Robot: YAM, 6 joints.
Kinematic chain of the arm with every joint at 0, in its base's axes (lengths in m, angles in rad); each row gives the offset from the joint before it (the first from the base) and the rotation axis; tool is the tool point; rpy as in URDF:
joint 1: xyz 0 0 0.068 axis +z
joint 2: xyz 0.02 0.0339 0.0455 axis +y
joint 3: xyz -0.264 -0.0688 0 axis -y
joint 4: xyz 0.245 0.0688 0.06 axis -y
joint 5: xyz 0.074 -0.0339 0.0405 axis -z
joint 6: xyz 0.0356 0 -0.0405 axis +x
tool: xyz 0 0 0 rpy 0 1.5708 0
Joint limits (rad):
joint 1: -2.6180..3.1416
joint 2: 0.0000..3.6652
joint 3: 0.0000..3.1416
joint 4: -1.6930..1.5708
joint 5: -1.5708..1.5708
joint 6: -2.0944..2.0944
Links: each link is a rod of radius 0.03 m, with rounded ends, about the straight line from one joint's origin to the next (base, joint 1, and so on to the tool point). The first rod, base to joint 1, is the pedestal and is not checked.
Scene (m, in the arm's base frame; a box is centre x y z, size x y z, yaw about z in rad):
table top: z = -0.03
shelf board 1: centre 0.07 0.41 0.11 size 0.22 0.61 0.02 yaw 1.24
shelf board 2: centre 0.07 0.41 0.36 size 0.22 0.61 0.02 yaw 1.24
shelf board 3: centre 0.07 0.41 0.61 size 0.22 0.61 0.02 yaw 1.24
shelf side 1: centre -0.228 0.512 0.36 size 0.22 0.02 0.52 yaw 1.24
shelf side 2: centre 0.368 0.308 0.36 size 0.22 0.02 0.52 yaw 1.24
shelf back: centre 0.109 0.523 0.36 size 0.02 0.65 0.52 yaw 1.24
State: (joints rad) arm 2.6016 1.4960 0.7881 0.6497 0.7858 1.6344
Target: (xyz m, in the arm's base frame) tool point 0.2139 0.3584 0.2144
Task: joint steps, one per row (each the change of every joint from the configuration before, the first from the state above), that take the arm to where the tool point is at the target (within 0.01 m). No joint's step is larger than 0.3 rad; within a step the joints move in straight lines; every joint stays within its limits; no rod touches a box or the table.
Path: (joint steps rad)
1: -0.2512 0.0675 0.0517 0.0013 0.0036 0.0000
2: -0.2512 0.0676 0.0517 0.0014 0.0037 0.0000
3: -0.2512 0.0675 0.0518 0.0013 0.0036 0.0000
4: -0.2512 0.0676 0.0517 0.0013 0.0037 0.0000
5: -0.2512 0.0675 0.0517 0.0014 0.0036 0.0000
6: -0.2512 0.0675 0.0517 0.0013 0.0037 0.0000

